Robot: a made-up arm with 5 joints.
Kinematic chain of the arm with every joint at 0, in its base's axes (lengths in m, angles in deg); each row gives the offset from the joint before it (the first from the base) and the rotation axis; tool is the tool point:
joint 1: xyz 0 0 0.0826 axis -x
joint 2: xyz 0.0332 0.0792 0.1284 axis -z
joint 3: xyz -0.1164 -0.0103 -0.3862 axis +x
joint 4: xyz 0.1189 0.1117 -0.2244 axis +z
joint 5: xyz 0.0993 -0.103 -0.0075 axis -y
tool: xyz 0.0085 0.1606 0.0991
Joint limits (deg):
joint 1: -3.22..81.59
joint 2: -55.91..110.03
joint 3: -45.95..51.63
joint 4: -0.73..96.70
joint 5: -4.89..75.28
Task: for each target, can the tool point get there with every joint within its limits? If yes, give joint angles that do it. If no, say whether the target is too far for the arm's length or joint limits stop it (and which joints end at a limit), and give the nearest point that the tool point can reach.
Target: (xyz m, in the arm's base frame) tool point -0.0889 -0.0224 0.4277
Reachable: no: joint limits stop it (at a limit: joint 1, joint 2, joint 3, joint 4, joint 5) | nearest point 0.1791 -0.2219 0.1520 | short by 0.433 m
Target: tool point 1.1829 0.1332 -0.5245
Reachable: no: too far | nearest point 0.2871 0.0749 -0.2589 | short by 0.936 m
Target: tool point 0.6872 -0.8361 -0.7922
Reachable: no: too far | nearest point 0.1827 -0.3415 -0.2747 | short by 0.876 m
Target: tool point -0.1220 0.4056 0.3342
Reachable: no: joint limits stop it (at a limit: joint 1, joint 3, joint 5) | nearest point -0.0684 0.3097 -0.0519 | short by 0.401 m
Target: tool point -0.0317 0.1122 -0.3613
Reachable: yes | joints 23.14 -22.36 8.46 41.73 22.76
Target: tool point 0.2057 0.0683 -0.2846
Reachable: yes | joints 25.63 53.35 31.16 40.77 46.88
